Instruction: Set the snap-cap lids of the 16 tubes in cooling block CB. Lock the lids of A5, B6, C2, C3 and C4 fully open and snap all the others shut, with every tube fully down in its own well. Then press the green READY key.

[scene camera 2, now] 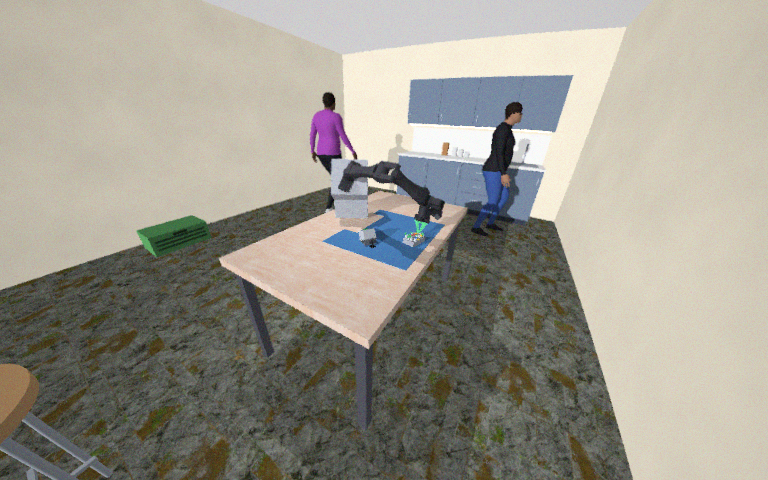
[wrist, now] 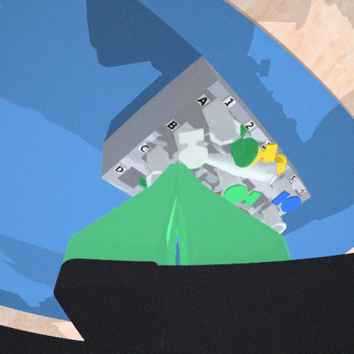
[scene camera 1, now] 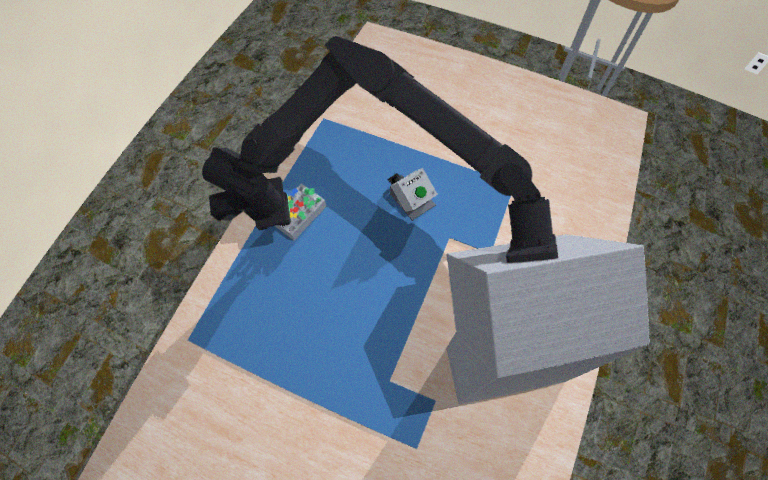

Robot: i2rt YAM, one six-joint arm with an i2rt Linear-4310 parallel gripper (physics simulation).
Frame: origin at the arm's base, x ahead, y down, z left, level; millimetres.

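Seen in the pictures: gripper, fingertip midpoint: [scene camera 2: 418, 232] [scene camera 1: 283, 218]; arm's base, link origin: [scene camera 2: 349, 176] [scene camera 1: 533, 249].
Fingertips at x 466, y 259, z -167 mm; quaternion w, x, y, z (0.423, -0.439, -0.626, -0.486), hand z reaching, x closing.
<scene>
Offsets run from my fingertips to a thing's top centre. "spot": to the spot under its first point. Level surfaces: height alone.
The grey cooling block CB @[dz -35, dx -21, dy +15 mm] [scene camera 1: 306, 225] [scene camera 2: 413, 242] [wrist: 150, 107] sits on the blue mat, full of tubes. In the wrist view, a dark green lid [wrist: 245, 152] stands raised near columns A and 2, with a yellow lid [wrist: 270, 151] beside it. A white lid [wrist: 193, 154] is near column B, and a pale tube [wrist: 242, 167] lies slanted across the block. A light green lid [wrist: 235, 194] and a blue lid [wrist: 289, 202] show farther along. My gripper [scene camera 2: 419, 230] [wrist: 177, 175] is shut and empty, its green tips over the block, hiding part of rows C and D; contact is unclear. The green READY key [scene camera 1: 420, 192] is on its grey box.
The key's grey box @[spot: dz -74, dx -257, dy +15 mm] [scene camera 1: 400, 199] [scene camera 2: 367, 234] stands on the blue mat @[dy +45 mm] [scene camera 1: 305, 305] [scene camera 2: 390, 256], apart from the block. The arm's grey pedestal [scene camera 1: 566, 316] [scene camera 2: 351, 206] stands by the mat. The table's edge runs close to the block's outer side. Two people stand beyond the table.
</scene>
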